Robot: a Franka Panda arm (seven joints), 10 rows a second.
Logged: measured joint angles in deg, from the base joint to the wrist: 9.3, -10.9, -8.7, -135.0, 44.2, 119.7, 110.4; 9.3, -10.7, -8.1, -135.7, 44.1, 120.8, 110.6; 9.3, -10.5, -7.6, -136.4, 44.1, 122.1, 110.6; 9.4, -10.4, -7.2, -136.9, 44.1, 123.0, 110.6; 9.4, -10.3, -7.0, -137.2, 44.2, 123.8, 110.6; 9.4, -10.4, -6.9, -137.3, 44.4, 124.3, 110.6; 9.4, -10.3, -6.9, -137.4, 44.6, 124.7, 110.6; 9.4, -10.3, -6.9, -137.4, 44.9, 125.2, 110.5; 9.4, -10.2, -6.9, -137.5, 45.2, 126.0, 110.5; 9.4, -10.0, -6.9, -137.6, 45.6, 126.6, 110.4; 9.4, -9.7, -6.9, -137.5, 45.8, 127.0, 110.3; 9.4, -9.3, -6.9, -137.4, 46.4, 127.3, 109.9
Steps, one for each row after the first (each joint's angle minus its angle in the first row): 0.0, 0.2, 0.6, -0.7, -0.1, 1.1, 0.2; 0.0, 0.4, 1.1, -1.4, -0.1, 2.4, 0.2; 0.1, 0.5, 1.5, -1.9, -0.1, 3.3, 0.2; 0.1, 0.6, 1.7, -2.2, 0.0, 4.1, 0.2; 0.1, 0.5, 1.8, -2.3, 0.2, 4.6, 0.2; 0.1, 0.6, 1.8, -2.4, 0.4, 5.0, 0.2; 0.1, 0.6, 1.8, -2.4, 0.7, 5.5, 0.1; 0.1, 0.7, 1.8, -2.5, 1.0, 6.3, 0.1; 0.1, 0.9, 1.8, -2.6, 1.4, 6.9, 0.0; 0.1, 1.2, 1.8, -2.5, 1.6, 7.3, -0.1; 0.1, 1.6, 1.8, -2.4, 2.2, 7.6, -0.5
